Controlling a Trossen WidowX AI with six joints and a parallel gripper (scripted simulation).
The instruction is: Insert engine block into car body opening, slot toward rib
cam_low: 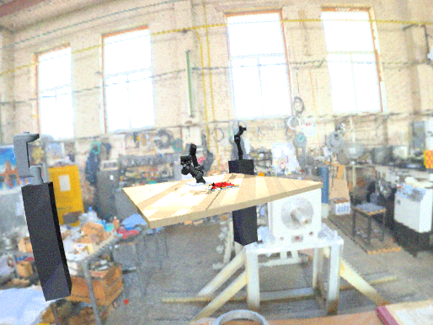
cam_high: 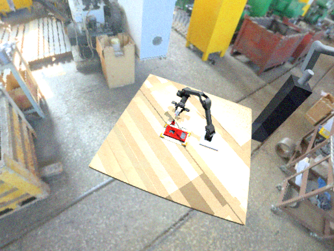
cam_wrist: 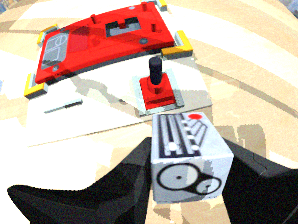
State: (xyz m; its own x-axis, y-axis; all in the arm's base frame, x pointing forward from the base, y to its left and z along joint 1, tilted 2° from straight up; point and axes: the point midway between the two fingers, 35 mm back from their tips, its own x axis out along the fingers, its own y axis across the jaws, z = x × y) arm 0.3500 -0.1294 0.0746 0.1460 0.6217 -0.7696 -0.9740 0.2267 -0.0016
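Now: gripper tip 7 cm to the right of the black upright peg and 3 cm above it. The rest, counted from my gripper tip: grey engine block: 1 cm behind, 1 cm to the right, 1 cm above.
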